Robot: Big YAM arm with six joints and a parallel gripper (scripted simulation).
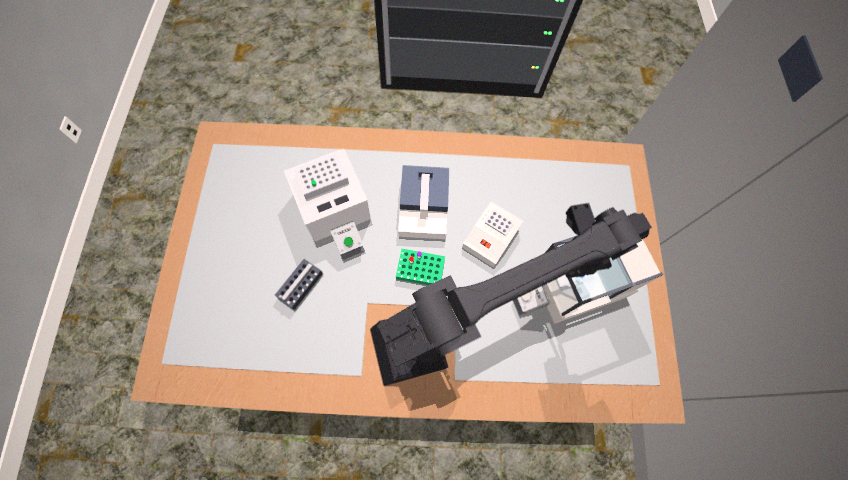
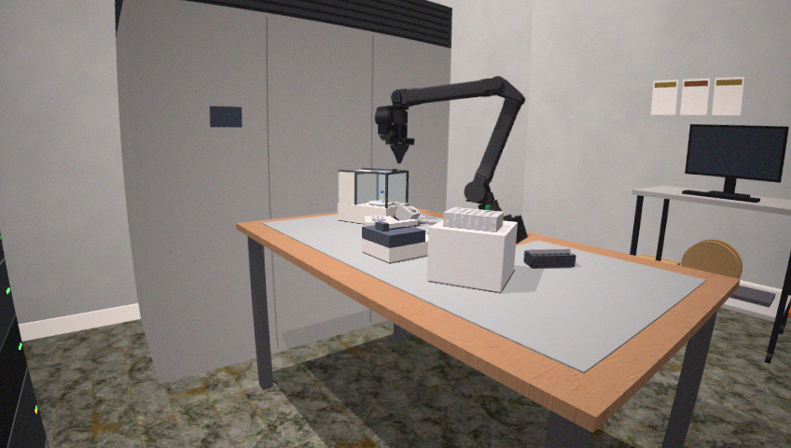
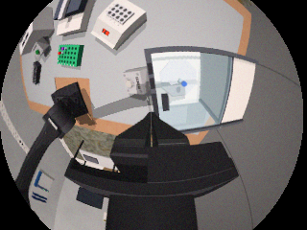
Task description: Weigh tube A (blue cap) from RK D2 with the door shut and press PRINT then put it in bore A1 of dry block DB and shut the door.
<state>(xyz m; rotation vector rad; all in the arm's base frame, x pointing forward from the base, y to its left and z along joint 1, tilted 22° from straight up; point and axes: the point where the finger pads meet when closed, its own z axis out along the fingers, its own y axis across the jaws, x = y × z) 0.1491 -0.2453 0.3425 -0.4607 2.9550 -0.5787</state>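
My hand is 18 cm above the white print key, 6 cm to the right of it and 3 cm past it. The rest, counted from my hand: balance door (5 cm to the right, 4 cm below, 2 cm ahead); then green rack RK (36 cm to the left, 24 cm below, 4 cm ahead); then dry block DB (22 cm below, 16 cm to the left, 16 cm ahead).
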